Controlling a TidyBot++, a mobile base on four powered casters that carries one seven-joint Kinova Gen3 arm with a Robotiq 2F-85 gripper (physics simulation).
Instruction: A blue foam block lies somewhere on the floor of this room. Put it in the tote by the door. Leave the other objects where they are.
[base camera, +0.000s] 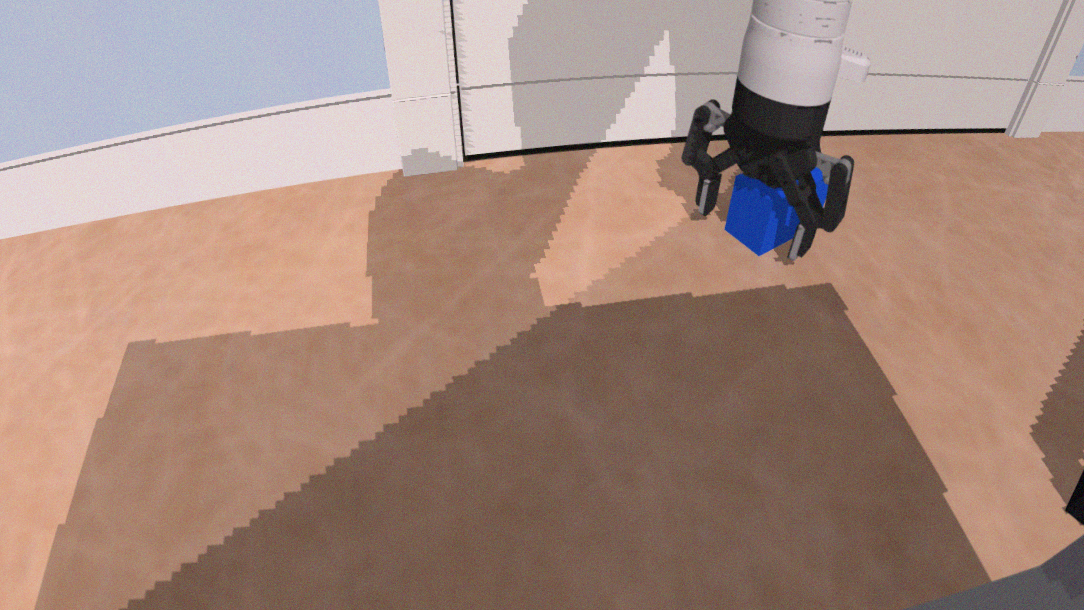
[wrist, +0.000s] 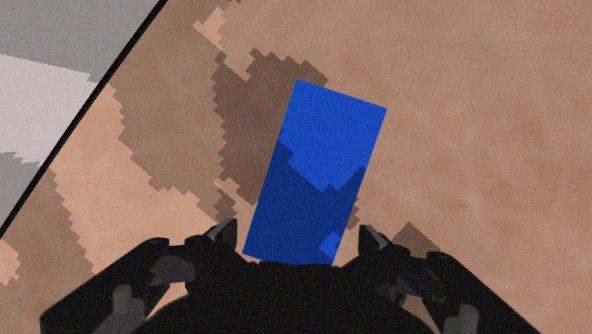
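Observation:
The blue foam block lies on the floor near the white wall panel. In the wrist view it is a tilted rectangle, and its near end is partly hidden behind the gripper's black body. My gripper is open and points down at the block. In the wrist view one fingertip stands to each side of the block's near end, with a gap on both sides. In the base camera view the fingers reach down around the block and one covers part of it. The tote does not show in either view.
A white panel with a dark lower edge stands close behind the block. A white baseboard runs below a blue wall at the left. Broad shadows fall across the floor. A dark grey part shows at the lower right corner.

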